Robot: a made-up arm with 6 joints.
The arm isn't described. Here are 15 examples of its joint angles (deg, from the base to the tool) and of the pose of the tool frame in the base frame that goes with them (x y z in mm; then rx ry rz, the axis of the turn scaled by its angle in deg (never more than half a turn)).
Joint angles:
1: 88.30 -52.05 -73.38 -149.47 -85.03 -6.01
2: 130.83 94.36 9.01 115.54 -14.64 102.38
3: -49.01 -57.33 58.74 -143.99 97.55 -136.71
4: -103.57 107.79 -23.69 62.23 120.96 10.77
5: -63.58 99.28 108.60 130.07 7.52 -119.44
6: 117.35 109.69 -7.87 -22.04 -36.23 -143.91
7: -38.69 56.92 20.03 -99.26 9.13 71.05
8: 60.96 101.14 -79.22 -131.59 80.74 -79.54
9: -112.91 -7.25 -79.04 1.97 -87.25 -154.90
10: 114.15 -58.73 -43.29 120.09 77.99 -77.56
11: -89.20 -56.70 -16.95 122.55 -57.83 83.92
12: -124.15 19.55 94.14 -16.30 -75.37 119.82
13: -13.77 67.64 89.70 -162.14 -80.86 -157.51
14: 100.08 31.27 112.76 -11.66 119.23 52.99
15: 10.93 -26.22 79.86 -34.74 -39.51 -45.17
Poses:
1: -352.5 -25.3 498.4 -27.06 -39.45 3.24
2: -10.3 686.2 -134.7 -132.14 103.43 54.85
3: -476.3 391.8 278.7 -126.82 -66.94 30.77
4: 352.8 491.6 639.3 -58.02 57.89 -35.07
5: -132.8 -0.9 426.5 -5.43 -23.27 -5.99
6: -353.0 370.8 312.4 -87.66 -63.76 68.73
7: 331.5 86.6 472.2 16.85 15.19 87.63
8: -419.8 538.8 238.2 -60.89 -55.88 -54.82
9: 85.4 335.1 -160.3 97.41 51.39 77.01
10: 292.5 -333.1 -177.4 74.15 -1.98 31.04
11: -644.4 84.9 298.4 -21.77 -54.23 -1.67
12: -275.2 211.2 403.5 -70.85 -43.08 118.91
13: -356.8 400.3 251.9 -56.95 -69.38 -27.58
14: 187.7 368.4 646.7 -45.27 3.72 124.19
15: -539.4 190.5 109.8 58.91 -49.78 -72.57
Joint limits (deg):
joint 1: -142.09..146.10
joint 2: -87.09..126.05
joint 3: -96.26..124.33
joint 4: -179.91..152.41
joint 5: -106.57..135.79
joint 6: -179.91..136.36
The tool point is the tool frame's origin. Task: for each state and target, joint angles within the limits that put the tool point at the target. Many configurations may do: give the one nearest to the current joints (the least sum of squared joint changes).
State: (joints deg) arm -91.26 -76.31 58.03 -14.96 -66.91 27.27
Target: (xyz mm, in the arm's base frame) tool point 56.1 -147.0 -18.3
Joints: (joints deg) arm -67.64 -40.59 47.24 -5.61 -83.22 72.45
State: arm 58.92 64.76 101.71 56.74 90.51 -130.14
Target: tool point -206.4 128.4 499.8
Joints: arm 43.80 70.38 94.39 82.81 92.92 -118.70
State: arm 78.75 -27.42 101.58 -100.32 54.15 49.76
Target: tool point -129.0 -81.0 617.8
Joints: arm 49.80 -10.96 121.69 -71.42 76.64 74.13
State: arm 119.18 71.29 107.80 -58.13 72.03 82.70
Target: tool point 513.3 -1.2 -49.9
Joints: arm 132.08 48.60 103.36 -65.70 64.64 61.67
